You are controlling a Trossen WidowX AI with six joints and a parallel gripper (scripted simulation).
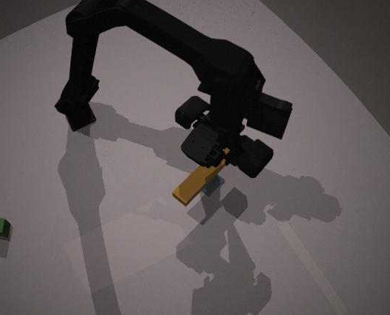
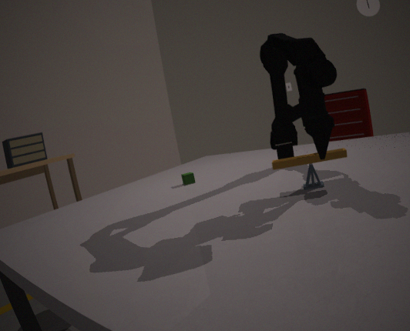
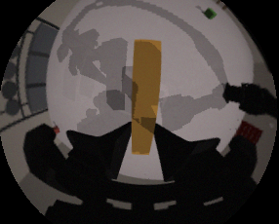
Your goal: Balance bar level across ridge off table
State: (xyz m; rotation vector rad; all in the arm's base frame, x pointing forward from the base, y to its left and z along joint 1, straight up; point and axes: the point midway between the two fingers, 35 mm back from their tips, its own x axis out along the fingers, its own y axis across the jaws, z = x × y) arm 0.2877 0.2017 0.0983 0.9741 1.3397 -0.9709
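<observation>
Right now my gripper tip is 3 cm to the left of the orange bar and 1 cm short of it. From my gripper tip the other things lie so: small green cube 49 cm to the right, 11 cm behind, 5 cm below.
</observation>
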